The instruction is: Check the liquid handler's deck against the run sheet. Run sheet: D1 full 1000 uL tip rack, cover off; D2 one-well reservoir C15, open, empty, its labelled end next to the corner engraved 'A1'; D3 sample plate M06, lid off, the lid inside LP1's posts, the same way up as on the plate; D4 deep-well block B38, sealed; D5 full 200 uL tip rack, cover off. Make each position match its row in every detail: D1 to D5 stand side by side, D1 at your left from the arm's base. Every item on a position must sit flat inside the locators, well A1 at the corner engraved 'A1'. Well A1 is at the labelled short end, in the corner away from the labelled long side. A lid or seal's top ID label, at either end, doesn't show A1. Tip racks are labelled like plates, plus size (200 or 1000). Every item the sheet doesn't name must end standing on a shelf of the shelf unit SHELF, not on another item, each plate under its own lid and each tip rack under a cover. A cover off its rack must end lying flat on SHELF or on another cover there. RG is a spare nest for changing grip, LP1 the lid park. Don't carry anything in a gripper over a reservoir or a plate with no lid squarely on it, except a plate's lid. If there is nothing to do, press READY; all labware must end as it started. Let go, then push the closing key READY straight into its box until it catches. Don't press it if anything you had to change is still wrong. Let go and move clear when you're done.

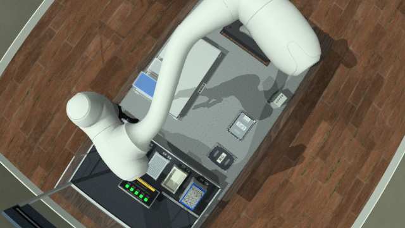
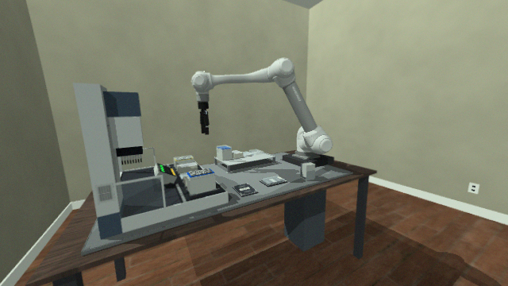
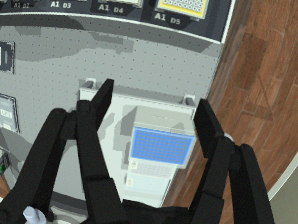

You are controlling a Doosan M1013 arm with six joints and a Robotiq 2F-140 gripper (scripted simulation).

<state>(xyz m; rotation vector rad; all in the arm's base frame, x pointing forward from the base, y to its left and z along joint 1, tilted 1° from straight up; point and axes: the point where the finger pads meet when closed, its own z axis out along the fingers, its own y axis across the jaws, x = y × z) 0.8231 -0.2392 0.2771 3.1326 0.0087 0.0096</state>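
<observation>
The yellow-rimmed tip rack lies 16 cm ahead of my hand, 3 cm to the right of it and 22 cm below it. From my hand the other things lie so: well plate (17 cm ahead, 23 cm to the left, 25 cm below); then shelf unit (33 cm behind, 1 cm to the left, 25 cm below); then pale deep-well block (17 cm ahead, 10 cm to the left, 24 cm below).
</observation>
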